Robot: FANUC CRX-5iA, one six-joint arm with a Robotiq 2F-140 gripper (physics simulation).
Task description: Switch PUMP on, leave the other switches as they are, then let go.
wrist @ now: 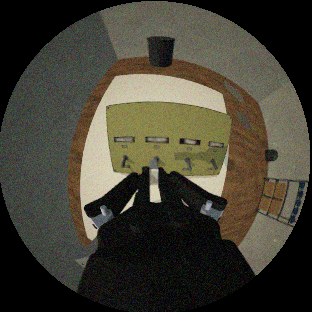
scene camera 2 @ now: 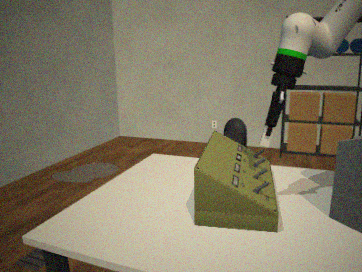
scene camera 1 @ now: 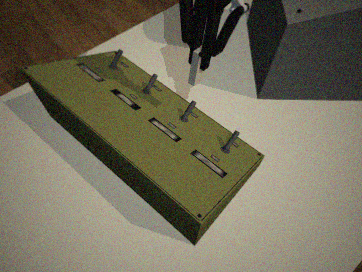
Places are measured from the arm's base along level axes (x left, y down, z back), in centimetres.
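Pixels of known places: gripper, between the fingertips: [wrist: 152,165] [scene camera 2: 263,145] [scene camera 1: 195,81].
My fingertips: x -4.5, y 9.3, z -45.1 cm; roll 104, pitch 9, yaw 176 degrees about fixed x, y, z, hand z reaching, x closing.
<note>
For each thing: its middle in the pictures, then the offset to it from my fingertips. Level surfaces: height alone.
- PUMP lever, middle of its body: [scene camera 1: 189,109] [wrist: 155,163] [scene camera 2: 261,172] dx -0.6, dy +10.0, dz -0.5 cm
- VALVE lever, middle of its body: [scene camera 1: 231,140] [scene camera 2: 262,186] [wrist: 123,161] dx +11.3, dy +10.0, dz +0.5 cm
- FAN lever, middle of its body: [scene camera 1: 151,82] [wrist: 188,164] dx -12.6, dy +10.0, dz -1.5 cm
- DRIVE lever, middle of its body: [scene camera 1: 116,57] [wrist: 214,164] dx -24.6, dy +10.0, dz -2.6 cm
- white table, height of its surface: dy +21.4 cm
An olive, sloped switch box [scene camera 1: 115,130] [scene camera 2: 220,175] [wrist: 165,120] bears four grey levers under nameplates too blurred to read. The PUMP lever [scene camera 1: 188,111] [scene camera 2: 259,174] [wrist: 156,161] is second from the left in the wrist view. It leans away from its nameplate, toward the box's low edge, at much the same tilt as the VALVE lever [scene camera 1: 230,142] [scene camera 2: 260,188] [wrist: 125,162], FAN lever [scene camera 1: 150,84] [wrist: 188,164] and DRIVE lever [scene camera 1: 116,59] [wrist: 214,164]. My gripper [scene camera 1: 194,71] [scene camera 2: 265,137] [wrist: 152,165] is shut and empty, raised beyond the low edge beside PUMP, apart from the levers.
The box stands on a white table [scene camera 1: 300,200] [scene camera 2: 125,210] [wrist: 170,87]. A dark grey block [scene camera 1: 315,60] [scene camera 2: 347,185] stands on the low-edge side, near the gripper. A dark bin [scene camera 2: 235,131] [wrist: 161,51] and a shelf rack [scene camera 2: 283,141] are beyond the table.
</note>
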